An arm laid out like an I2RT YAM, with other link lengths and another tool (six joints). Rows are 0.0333 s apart.
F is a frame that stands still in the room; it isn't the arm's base.
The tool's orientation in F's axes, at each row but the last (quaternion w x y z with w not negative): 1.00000, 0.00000, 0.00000, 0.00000; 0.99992, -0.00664, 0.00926, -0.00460; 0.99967, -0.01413, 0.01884, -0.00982; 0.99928, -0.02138, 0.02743, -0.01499; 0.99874, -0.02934, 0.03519, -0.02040; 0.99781, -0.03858, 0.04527, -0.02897; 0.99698, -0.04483, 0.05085, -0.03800
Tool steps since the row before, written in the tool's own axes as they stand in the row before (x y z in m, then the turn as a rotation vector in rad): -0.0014, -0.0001, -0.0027, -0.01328, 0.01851, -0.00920; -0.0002, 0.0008, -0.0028, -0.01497, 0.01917, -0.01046; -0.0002, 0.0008, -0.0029, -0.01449, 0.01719, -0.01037; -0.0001, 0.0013, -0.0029, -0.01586, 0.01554, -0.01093; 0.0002, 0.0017, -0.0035, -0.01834, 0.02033, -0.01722; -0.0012, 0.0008, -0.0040, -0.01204, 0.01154, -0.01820; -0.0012, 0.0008, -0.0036, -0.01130, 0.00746, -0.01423
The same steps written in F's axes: -0.0014, -0.0001, -0.0027, -0.01328, 0.01851, -0.00920; -0.0002, 0.0008, -0.0028, -0.01499, 0.01917, -0.01044; -0.0003, 0.0007, -0.0029, -0.01454, 0.01718, -0.01031; -0.0002, 0.0012, -0.0029, -0.01599, 0.01555, -0.01072; 0.0000, 0.0015, -0.0036, -0.01872, 0.02008, -0.01710; -0.0015, 0.0006, -0.0039, -0.01303, 0.01087, -0.01793; -0.0015, 0.0006, -0.0035, -0.01217, 0.00710, -0.01369
